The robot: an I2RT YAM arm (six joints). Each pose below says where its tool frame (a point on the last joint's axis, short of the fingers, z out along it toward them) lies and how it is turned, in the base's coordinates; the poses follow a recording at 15 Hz.
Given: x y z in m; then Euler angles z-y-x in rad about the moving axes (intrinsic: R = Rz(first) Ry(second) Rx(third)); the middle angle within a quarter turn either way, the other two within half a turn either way.
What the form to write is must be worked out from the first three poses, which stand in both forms.
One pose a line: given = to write
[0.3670 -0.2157 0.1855 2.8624 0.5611 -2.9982] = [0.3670 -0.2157 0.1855 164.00 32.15 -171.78]
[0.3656 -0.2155 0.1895 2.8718 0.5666 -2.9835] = [0.3656 -0.2155 0.1895 164.54 32.46 -170.94]
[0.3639 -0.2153 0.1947 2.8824 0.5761 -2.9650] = [0.3639 -0.2153 0.1947 165.15 33.01 -169.88]
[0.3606 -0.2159 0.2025 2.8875 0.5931 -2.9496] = [0.3606 -0.2159 0.2025 165.44 33.98 -169.00]
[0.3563 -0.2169 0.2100 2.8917 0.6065 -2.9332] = [0.3563 -0.2169 0.2100 165.68 34.75 -168.06]
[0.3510 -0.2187 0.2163 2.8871 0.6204 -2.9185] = [0.3510 -0.2187 0.2163 165.42 35.55 -167.22]
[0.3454 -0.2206 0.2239 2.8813 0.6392 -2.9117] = [0.3454 -0.2206 0.2239 165.09 36.62 -166.83]
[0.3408 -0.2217 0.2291 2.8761 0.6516 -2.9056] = [0.3408 -0.2217 0.2291 164.79 37.33 -166.48]
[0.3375 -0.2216 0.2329 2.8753 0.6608 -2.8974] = [0.3375 -0.2216 0.2329 164.74 37.86 -166.01]
